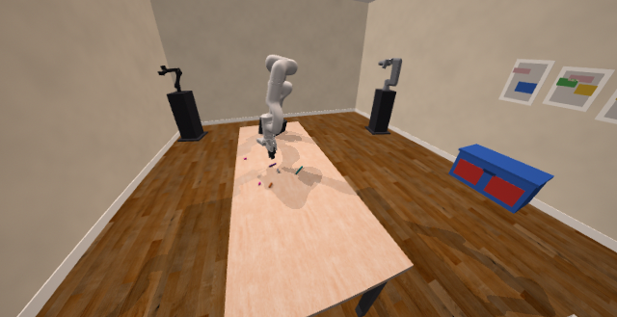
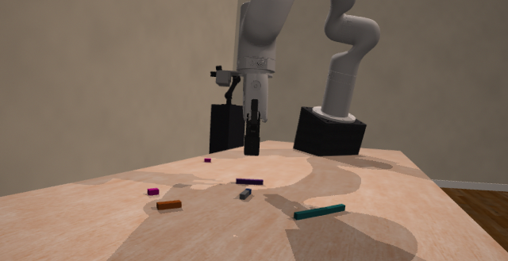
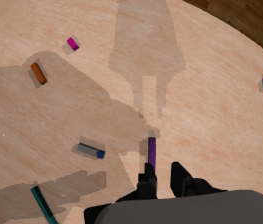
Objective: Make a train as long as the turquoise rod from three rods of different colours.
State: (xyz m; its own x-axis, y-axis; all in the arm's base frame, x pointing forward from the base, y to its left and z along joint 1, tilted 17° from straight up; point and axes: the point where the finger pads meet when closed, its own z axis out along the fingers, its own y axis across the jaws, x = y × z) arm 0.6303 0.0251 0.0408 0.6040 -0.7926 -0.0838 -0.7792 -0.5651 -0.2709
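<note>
Right now the purple rod is 80 mm below my hand. Also, from my hand: turquoise rod: 80 mm ahead, 200 mm to the left, 80 mm below; grey rod: 90 mm ahead, 50 mm to the left, 80 mm below; blue rod: 70 mm ahead, 40 mm to the left, 80 mm below.
</note>
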